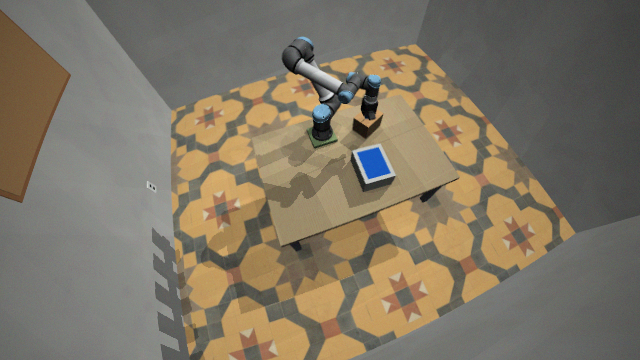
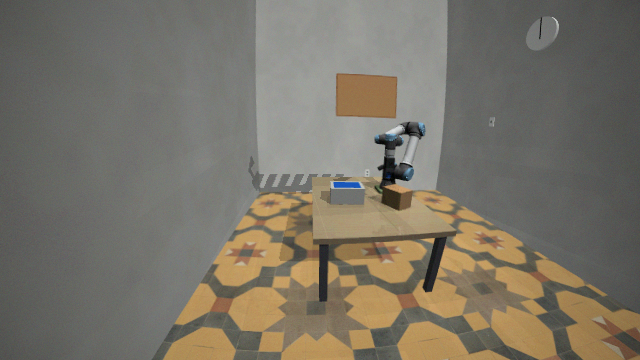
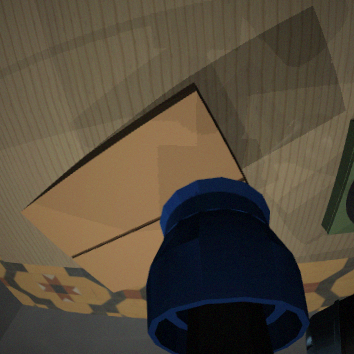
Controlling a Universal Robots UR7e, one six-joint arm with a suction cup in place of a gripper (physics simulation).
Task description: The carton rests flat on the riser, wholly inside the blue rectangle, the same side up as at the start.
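Pixels of known places: hand at its tool point: (image 1: 367,117) (image 2: 388,177) (image 3: 214,225); arm's base at its link origin: (image 1: 322,132).
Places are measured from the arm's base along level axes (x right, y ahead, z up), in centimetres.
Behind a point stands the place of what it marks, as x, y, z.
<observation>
The brown carton (image 1: 366,126) @[-28.8, 10.7, 10.1] (image 2: 396,196) @[-41.7, 4.8, 7.0] (image 3: 140,182) @[-33.2, 6.2, 10.5] stands on the wooden table (image 1: 313,196) @[17.9, 45.8, -2.5] (image 2: 371,221) @[-61.5, 25.4, -2.5], near its far edge. The suction cup (image 1: 370,117) @[-28.9, 8.7, 17.5] (image 3: 215,197) hangs just over the carton's top, at the edge nearest the arm; I cannot tell whether it touches. It holds nothing. The grey riser (image 1: 378,181) @[-22.0, 51.3, 8.0] (image 2: 346,196) @[-33.3, 39.4, 3.6] stands apart from the carton, nearer the table's middle. The blue rectangle (image 1: 372,161) @[-22.9, 37.8, 9.4] (image 2: 346,184) @[-22.4, 38.9, 9.5] on its top is bare.
The arm's base sits on a green plate (image 1: 323,141) @[1.2, 8.0, 0.3] (image 3: 338,197) @[-8.0, -2.2, -0.7] beside the carton. The table's far edge runs close behind the carton. A patterned tile floor (image 1: 402,291) surrounds the table.
</observation>
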